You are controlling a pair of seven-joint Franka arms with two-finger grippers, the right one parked.
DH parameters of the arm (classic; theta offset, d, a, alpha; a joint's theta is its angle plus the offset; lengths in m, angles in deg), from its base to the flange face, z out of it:
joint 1: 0 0.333 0 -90
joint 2: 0 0 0 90
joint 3: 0 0.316 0.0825 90
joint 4: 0 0 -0.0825 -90
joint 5: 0 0.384 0 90
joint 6: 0 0 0.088 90
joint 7: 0 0.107 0 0
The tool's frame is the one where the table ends.
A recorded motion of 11 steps. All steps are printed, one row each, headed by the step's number.
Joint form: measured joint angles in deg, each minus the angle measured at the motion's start. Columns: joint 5, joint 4, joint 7, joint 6, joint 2, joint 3, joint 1.
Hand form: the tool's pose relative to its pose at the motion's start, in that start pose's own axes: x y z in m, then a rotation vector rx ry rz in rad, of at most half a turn. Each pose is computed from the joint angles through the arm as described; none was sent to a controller.
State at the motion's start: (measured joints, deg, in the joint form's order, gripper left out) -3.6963 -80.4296 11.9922 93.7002 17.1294 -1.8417 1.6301
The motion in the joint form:
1: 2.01 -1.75 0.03 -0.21 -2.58 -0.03 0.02
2: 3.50 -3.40 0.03 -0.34 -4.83 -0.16 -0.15
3: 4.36 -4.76 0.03 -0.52 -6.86 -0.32 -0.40
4: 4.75 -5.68 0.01 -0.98 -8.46 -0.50 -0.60
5: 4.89 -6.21 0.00 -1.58 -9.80 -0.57 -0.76
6: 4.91 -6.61 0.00 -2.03 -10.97 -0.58 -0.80
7: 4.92 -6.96 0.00 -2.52 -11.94 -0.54 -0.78
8: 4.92 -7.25 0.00 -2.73 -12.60 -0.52 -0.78
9: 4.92 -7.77 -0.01 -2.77 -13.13 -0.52 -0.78
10: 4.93 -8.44 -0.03 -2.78 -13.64 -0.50 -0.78
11: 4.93 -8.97 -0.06 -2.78 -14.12 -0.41 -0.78
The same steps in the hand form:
1: -0.0130 0.0006 -0.0131 0.0377 0.0030 0.0039
2: -0.0240 0.0045 -0.0230 0.0658 0.0052 0.0110
3: -0.0336 0.0103 -0.0324 0.0832 0.0100 0.0193
4: -0.0417 0.0160 -0.0402 0.0915 0.0120 0.0259
5: -0.0490 0.0203 -0.0483 0.0956 0.0148 0.0298
6: -0.0555 0.0228 -0.0559 0.0979 0.0200 0.0307
7: -0.0615 0.0239 -0.0618 0.0992 0.0221 0.0295
8: -0.0653 0.0249 -0.0656 0.1002 0.0248 0.0292
9: -0.0682 0.0256 -0.0664 0.1005 0.0242 0.0290
10: -0.0710 0.0259 -0.0658 0.1005 0.0212 0.0282
11: -0.0738 0.0257 -0.0661 0.1006 0.0203 0.0261

